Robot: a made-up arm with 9 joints.
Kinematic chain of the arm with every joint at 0, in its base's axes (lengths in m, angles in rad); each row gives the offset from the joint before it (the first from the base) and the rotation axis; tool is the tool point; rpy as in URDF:
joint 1: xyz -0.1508 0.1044 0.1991 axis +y
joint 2: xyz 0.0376 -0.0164 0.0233 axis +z
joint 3: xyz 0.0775 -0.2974 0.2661 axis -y
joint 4: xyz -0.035 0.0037 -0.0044 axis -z
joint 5: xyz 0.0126 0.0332 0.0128 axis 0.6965 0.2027 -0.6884
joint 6: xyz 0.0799 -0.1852 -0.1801 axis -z
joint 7: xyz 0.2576 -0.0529 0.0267 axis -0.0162 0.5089 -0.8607
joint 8: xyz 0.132 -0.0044 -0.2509 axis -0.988 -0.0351 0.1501
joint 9: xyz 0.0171 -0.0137 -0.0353 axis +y
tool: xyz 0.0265 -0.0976 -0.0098 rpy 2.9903 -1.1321 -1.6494
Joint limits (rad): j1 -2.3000..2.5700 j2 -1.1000..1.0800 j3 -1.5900..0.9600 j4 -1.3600..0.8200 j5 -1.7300..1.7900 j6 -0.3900..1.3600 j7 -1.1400..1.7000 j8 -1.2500..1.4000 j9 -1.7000..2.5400
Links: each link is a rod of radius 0.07 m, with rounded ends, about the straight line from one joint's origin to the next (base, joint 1, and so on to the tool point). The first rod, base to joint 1, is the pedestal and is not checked.
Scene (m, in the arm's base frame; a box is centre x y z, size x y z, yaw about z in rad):
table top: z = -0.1
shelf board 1: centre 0.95 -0.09 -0 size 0.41 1.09 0.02 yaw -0.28
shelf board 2: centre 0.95 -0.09 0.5 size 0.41 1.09 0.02 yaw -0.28
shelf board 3: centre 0.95 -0.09 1 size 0.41 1.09 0.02 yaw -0.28
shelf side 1: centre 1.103 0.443 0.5 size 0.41 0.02 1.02 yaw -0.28
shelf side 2: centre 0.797 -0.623 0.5 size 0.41 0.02 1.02 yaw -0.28
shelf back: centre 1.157 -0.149 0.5 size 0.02 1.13 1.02 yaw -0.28
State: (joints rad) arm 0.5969 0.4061 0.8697 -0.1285 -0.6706 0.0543 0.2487 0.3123 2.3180
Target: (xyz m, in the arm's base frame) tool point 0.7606 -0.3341 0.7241
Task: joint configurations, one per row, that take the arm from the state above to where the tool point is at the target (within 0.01 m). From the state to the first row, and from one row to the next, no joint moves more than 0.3 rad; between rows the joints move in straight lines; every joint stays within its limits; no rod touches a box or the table.
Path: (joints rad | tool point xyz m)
1: 0.3982 0.1367 0.5890 -0.4030 -0.6571 -0.1678 0.3020 0.3941 2.3614 | 0.7318 -0.0614 0.3276
2: 0.1995 -0.1327 0.3082 -0.6775 -0.6436 -0.3900 0.3553 0.4759 2.4049 | 0.5501 -0.0313 0.2891
3: 0.0653 -0.1627 0.4364 -0.4671 -0.7257 -0.3051 0.2158 0.4341 2.3665 | 0.5756 -0.1423 0.5027
4: -0.0690 -0.1926 0.5645 -0.2568 -0.8079 -0.2201 0.0762 0.3923 2.3281 | 0.5092 -0.2618 0.7241
5: 0.1046 0.0874 0.7623 -0.0830 -0.8186 0.0666 0.0356 0.3158 2.2866 | 0.6350 -0.2800 0.7814
6: 0.2782 0.3674 0.9600 0.0907 -0.8293 0.3533 -0.0051 0.2393 2.2452 | 0.7606 -0.3341 0.7241

